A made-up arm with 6 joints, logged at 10 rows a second.
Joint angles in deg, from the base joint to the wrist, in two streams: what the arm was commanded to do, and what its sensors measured. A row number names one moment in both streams.
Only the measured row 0 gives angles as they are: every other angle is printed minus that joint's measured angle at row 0.
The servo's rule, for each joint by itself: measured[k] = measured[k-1] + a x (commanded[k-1-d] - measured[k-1]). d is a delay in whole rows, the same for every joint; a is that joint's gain. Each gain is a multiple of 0.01, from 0.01 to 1. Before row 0 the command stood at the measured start. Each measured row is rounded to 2 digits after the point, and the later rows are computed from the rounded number. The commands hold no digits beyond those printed.
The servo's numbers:
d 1
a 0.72 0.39 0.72 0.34 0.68 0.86
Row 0, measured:
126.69 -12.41 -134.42 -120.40 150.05 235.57
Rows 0 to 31, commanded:
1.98 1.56 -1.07 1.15 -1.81 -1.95
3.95 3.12 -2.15 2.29 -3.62 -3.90
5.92 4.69 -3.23 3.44 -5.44 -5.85
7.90 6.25 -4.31 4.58 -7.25 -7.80
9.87 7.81 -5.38 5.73 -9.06 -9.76
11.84 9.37 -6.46 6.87 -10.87 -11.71
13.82 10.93 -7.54 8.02 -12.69 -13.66
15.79 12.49 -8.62 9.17 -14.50 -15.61
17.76 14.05 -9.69 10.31 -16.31 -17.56
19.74 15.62 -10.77 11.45 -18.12 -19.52
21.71 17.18 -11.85 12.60 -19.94 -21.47
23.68 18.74 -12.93 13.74 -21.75 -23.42
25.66 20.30 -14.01 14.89 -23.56 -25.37
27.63 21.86 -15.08 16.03 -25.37 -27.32
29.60 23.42 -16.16 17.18 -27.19 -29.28
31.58 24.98 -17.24 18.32 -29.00 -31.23
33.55 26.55 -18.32 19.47 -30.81 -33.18
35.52 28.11 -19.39 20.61 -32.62 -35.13
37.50 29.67 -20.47 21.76 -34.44 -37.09
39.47 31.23 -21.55 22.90 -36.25 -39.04
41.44 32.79 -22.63 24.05 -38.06 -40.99
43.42 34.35 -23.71 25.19 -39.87 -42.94
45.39 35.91 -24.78 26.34 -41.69 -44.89
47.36 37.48 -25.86 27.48 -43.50 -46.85
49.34 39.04 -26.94 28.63 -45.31 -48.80
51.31 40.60 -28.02 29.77 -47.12 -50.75
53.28 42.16 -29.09 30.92 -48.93 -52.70
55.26 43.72 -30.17 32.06 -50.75 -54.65
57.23 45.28 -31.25 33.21 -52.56 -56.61
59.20 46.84 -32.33 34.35 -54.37 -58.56
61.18 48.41 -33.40 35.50 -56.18 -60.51
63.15 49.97 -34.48 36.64 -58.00 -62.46
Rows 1 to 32, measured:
0.00 0.00 0.00 0.00 0.00 0.00
1.43 0.61 -0.77 0.39 -1.23 -1.68
3.24 1.59 -1.76 1.04 -2.86 -3.59
5.17 2.80 -2.82 1.86 -4.61 -5.53
7.14 4.15 -3.89 2.78 -6.41 -7.48
9.11 5.58 -4.96 3.78 -8.21 -9.44
11.08 7.06 -6.04 4.83 -10.02 -11.39
13.05 8.57 -7.12 5.91 -11.84 -13.34
15.02 10.10 -8.20 7.02 -13.65 -15.29
16.99 11.64 -9.27 8.14 -15.46 -17.24
18.97 13.19 -10.35 9.27 -17.27 -19.20
20.94 14.75 -11.43 10.40 -19.09 -21.15
22.91 16.31 -12.51 11.54 -20.90 -23.10
24.89 17.87 -13.59 12.68 -22.71 -25.05
26.86 19.43 -14.66 13.82 -24.52 -27.00
28.83 20.99 -15.74 14.96 -26.34 -28.96
30.81 22.55 -16.82 16.10 -28.15 -30.91
32.78 24.11 -17.90 17.25 -29.96 -32.86
34.75 25.67 -18.97 18.39 -31.77 -34.81
36.73 27.23 -20.05 19.54 -33.59 -36.77
38.70 28.79 -21.13 20.68 -35.40 -38.72
40.67 30.35 -22.21 21.83 -37.21 -40.67
42.65 31.91 -23.29 22.97 -39.02 -42.62
44.62 33.47 -24.36 24.12 -40.84 -44.57
46.59 35.03 -25.44 25.26 -42.65 -46.53
48.57 36.59 -26.52 26.41 -44.46 -48.48
50.54 38.15 -27.60 27.55 -46.27 -50.43
52.51 39.71 -28.67 28.70 -48.08 -52.38
54.49 41.27 -29.75 29.84 -49.90 -54.33
56.46 42.83 -30.83 30.99 -51.71 -56.29
58.43 44.39 -31.91 32.13 -53.52 -58.24
60.41 45.96 -32.98 33.28 -55.33 -60.19

